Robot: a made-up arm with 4 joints. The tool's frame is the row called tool.
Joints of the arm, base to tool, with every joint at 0 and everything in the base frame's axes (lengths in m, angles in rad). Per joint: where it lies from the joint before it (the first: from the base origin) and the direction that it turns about. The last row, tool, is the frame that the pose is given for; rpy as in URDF.
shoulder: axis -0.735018 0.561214 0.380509 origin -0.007 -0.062 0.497
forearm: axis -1 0 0 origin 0.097 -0.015 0.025
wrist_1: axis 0 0 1 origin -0.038 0.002 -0.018
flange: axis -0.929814 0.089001 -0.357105 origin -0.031 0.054 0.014
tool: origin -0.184 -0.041 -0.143 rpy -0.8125 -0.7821 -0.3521
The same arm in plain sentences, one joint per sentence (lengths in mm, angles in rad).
The arm has four revolute joints in a row. What follows holds with every joint at zero, and every direction is one of the base frame's.
Joint 1 is mounted 7.0 mm along -x and 62.0 mm along -y and 497.0 mm along +z from the base frame's origin and rotates about the direction (-0.735018, 0.561214, 0.380509).
Joint 2 is mounted 97.0 mm along +x and 15.0 mm along -y and 25.0 mm along +z from joint 1 and rotates about -x.
Joint 3 is mounted 38.0 mm along -x and 2.0 mm along +y and 18.0 mm along -z from joint 2 and rotates about +z.
Joint 4 is mounted 31.0 mm along -x and 54.0 mm along +y and 14.0 mm along +z from joint 3 and rotates about the direction (-0.929814, 0.089001, -0.357105).
The tool frame, which is the frame that the pose is given for, is mounted 184.0 mm along -x and 41.0 mm along -y and 143.0 mm along -z from joint 4; its axes are the base frame's turned by roll -0.8125, pitch -0.7821 and yaw -0.3521 rad (as in URDF: about the fixed x, then y, then z).

